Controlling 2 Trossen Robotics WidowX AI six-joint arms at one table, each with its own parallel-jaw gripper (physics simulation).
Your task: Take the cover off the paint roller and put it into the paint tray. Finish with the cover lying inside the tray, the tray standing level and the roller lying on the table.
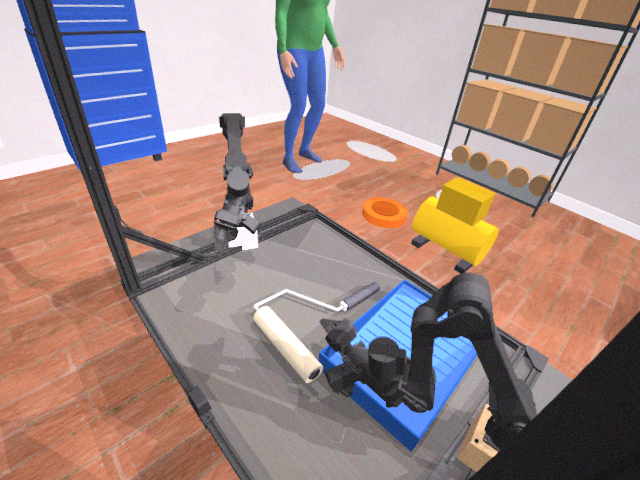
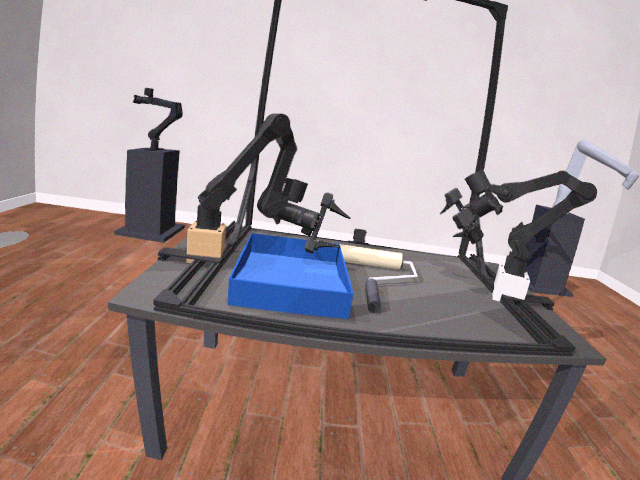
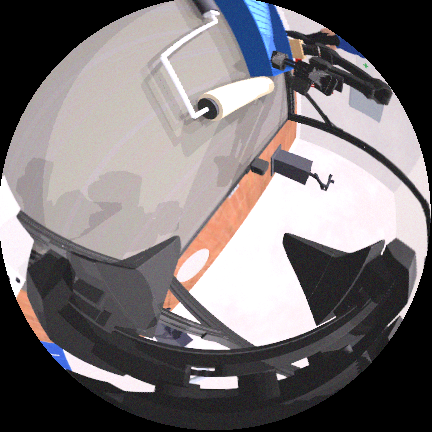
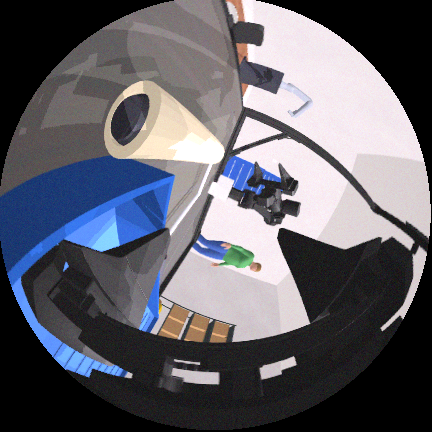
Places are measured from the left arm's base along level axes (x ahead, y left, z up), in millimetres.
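Pixels of known places: left gripper, fingertip midpoint: (image 1: 217,254) (image 2: 446,225) (image 3: 233,240) (image 4: 266,161); right gripper, fingertip midpoint: (image 1: 327,330) (image 2: 345,232) (image 3: 288,65) (image 4: 225,234); left arm's base at its link origin: (image 2: 514,272) (image 4: 229,191); right arm's base at its link origin: (image 1: 503,437) (image 2: 207,226).
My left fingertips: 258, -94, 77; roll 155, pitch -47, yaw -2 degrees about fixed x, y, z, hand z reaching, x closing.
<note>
For each thing: its middle in the pictures, then the offset to it from my left fingertips, as dx, dy, dz. "*": a spot on its surface instead.
- cream cover at the middle of its body: (image 4: 191,141) (image 3: 243,91) (image 1: 286,342) (image 2: 366,256) +226, +134, -138
- grey handle at a spot on its surface: (image 2: 372,295) * +112, +437, -132
- blue paint tray at the middle of its body: (image 4: 96,347) (image 2: 292,269) (image 1: 407,350) +343, +426, -132
The cream cover (image 1: 286,343) (image 2: 372,256) (image 3: 245,97) (image 4: 175,127) is on the paint roller, which lies on the table with its white wire frame and grey handle (image 1: 360,296) (image 2: 372,295). The blue paint tray (image 1: 385,418) (image 2: 289,302) (image 3: 245,40) (image 4: 75,175) stands level beside them; no cover shows in it. My right gripper (image 1: 328,351) (image 2: 343,231) (image 4: 225,234) is open and empty, over the tray's edge near the cover's open end. My left gripper (image 1: 236,235) (image 2: 449,223) (image 3: 233,240) is open and empty, high near its own base, well away from the roller.
A black frame post (image 1: 85,139) (image 2: 491,87) rises at the table's edge, and dark rails (image 2: 310,329) run along the table. A person (image 1: 305,77), a yellow machine (image 1: 454,232) and an orange ring (image 1: 368,212) are beyond the table.
</note>
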